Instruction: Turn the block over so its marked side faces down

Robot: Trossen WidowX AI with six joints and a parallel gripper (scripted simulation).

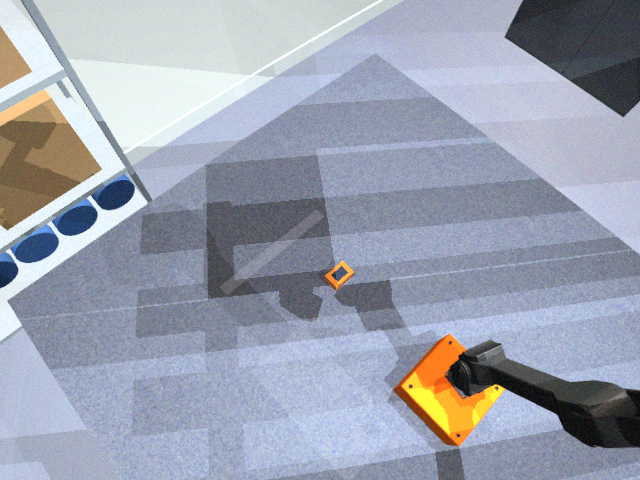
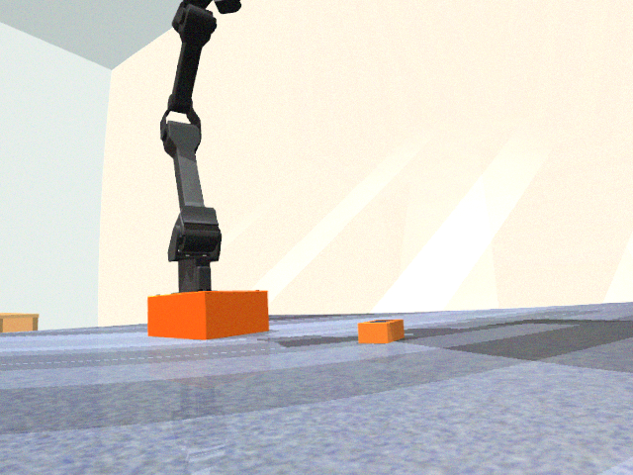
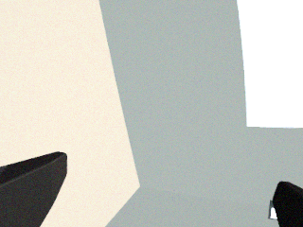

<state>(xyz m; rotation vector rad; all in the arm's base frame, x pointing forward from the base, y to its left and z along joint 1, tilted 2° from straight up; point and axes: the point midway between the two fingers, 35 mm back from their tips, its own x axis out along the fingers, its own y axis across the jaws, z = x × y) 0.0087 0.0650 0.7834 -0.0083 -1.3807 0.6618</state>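
My gripper tip is 870 mm above the orange block, 370 mm short of it and 20 mm to the left of it.
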